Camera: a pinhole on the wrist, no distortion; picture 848 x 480 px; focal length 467.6 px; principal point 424.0 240.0 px. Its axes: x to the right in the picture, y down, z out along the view. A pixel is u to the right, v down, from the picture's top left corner.
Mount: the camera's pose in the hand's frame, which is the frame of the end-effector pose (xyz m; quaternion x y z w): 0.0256 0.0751 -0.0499 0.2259 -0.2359 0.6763 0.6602
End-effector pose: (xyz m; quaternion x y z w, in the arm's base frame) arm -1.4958 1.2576 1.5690 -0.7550 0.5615 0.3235 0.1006
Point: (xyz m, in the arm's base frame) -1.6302 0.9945 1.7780
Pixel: behind the camera
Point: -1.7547 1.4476 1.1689
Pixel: 804.5 200.2
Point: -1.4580 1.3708 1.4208
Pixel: 402.0 270.1
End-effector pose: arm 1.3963 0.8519 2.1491 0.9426 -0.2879 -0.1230 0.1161
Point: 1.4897 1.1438 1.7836
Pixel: 282.1 290.1
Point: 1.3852 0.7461 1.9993
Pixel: 698.6 99.8
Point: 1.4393 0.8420 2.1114
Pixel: 293.0 159.4
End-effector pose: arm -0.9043 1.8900 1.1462 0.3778 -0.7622 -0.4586 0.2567
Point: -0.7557 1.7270 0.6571
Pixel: outside the picture
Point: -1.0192 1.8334 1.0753
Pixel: 402.3 18.6
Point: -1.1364 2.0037 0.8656
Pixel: 508.8 230.0
